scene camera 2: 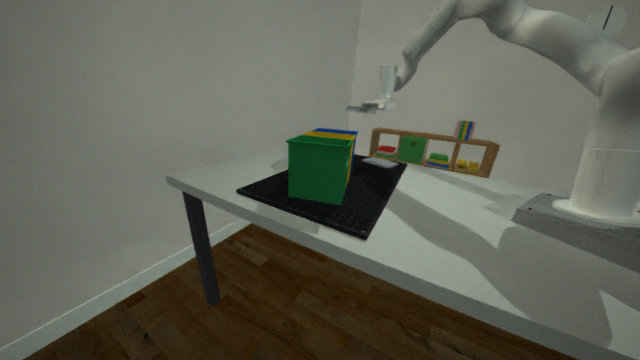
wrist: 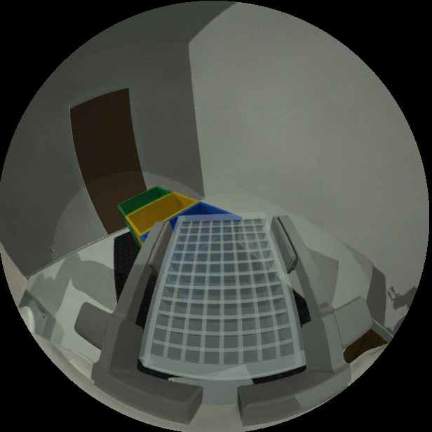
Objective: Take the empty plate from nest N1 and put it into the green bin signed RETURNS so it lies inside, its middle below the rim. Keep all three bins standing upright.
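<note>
My gripper (scene camera 2: pixel 354 108) (wrist: pixel 223 245) is shut on the clear gridded plate (wrist: pixel 225 295), one finger along each long side. The plate is roughly level, high above the far part of the mat and above the height of the bin rims. The green bin (scene camera 2: pixel 317 170) (wrist: pixel 145 201) stands upright, nearest in the scene view and farthest in the wrist view, ahead and to the left of the plate. Its sign cannot be read. The plate's far end overlaps the blue bin (wrist: pixel 200 212) in the wrist view; the blue bin's lower part shows through it.
The yellow bin (scene camera 2: pixel 331 135) (wrist: pixel 160 212) stands upright between the green and blue bins, close beside both. All stand on a black perforated mat (scene camera 2: pixel 370 200) (wrist: pixel 125 260). A pale flat nest (scene camera 2: pixel 381 162) lies on its far part. A wooden shelf (scene camera 2: pixel 440 136) stands behind the table.
</note>
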